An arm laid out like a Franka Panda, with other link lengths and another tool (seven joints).
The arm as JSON. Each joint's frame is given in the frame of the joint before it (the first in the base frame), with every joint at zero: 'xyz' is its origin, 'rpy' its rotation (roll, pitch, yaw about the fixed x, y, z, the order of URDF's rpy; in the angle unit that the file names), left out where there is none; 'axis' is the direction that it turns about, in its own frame. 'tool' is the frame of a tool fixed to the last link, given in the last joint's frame.
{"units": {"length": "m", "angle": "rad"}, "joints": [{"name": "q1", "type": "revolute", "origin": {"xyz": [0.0, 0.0, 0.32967]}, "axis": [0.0, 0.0, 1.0]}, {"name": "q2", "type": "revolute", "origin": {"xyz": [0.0, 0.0, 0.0], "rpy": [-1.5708, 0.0, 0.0]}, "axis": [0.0, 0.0, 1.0]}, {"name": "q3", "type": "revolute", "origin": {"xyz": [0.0, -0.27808, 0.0], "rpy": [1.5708, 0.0, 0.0]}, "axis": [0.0, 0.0, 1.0]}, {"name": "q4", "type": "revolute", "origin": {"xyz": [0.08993, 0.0, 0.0], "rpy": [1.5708, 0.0, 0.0]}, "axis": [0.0, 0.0, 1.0]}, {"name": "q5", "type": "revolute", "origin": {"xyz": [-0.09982, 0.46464, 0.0], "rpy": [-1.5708, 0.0, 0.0]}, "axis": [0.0, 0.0, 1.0]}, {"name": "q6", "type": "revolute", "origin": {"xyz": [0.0, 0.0, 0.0], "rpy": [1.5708, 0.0, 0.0]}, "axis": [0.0, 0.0, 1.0]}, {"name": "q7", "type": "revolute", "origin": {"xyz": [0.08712, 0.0, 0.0], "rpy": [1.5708, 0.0, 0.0]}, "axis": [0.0, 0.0, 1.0]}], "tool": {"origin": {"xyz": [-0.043, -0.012, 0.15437], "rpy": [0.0, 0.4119, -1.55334]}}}
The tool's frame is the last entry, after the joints.
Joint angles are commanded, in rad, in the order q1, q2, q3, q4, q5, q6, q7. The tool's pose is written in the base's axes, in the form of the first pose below.
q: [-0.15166, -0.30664, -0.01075, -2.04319, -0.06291, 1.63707, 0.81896]
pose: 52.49, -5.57, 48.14; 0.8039, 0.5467, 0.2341; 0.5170, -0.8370, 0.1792; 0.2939, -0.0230, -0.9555
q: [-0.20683, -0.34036, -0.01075, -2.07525, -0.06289, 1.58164, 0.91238]
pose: 50.69, -7.99, 47.89; 0.8860, 0.4131, 0.2108; 0.3901, -0.9096, 0.1430; 0.2508, -0.0445, -0.9670
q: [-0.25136, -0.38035, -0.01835, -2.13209, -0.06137, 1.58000, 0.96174]
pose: 49.03, -10.20, 46.93; 0.9245, 0.3191, 0.2086; 0.2990, -0.9463, 0.1225; 0.2365, -0.0509, -0.9703
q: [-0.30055, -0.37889, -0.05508, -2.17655, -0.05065, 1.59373, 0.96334]
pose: 47.59, -14.06, 44.67; 0.9519, 0.2352, 0.1966; 0.2109, -0.9679, 0.1369; 0.2225, -0.0889, -0.9709
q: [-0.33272, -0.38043, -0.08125, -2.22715, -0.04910, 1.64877, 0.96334]
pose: 46.68, -16.70, 42.37; 0.9597, 0.1832, 0.2131; 0.1569, -0.9784, 0.1346; 0.2332, -0.0958, -0.9677
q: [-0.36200, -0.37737, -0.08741, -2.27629, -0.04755, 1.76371, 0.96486]
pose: 46.93, -18.60, 40.20; 0.9492, 0.1548, 0.2740; 0.1302, -0.9858, 0.1059; 0.2865, -0.0648, -0.9559
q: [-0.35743, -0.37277, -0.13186, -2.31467, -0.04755, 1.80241, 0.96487]
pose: 46.02, -20.22, 38.14; 0.9525, 0.1203, 0.2797; 0.0919, -0.9894, 0.1126; 0.2903, -0.0816, -0.9534
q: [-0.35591, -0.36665, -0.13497, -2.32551, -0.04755, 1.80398, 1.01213]
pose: 46.02, -20.19, 37.25; 0.9606, 0.0717, 0.2687; 0.0460, -0.9938, 0.1008; 0.2743, -0.0845, -0.9579
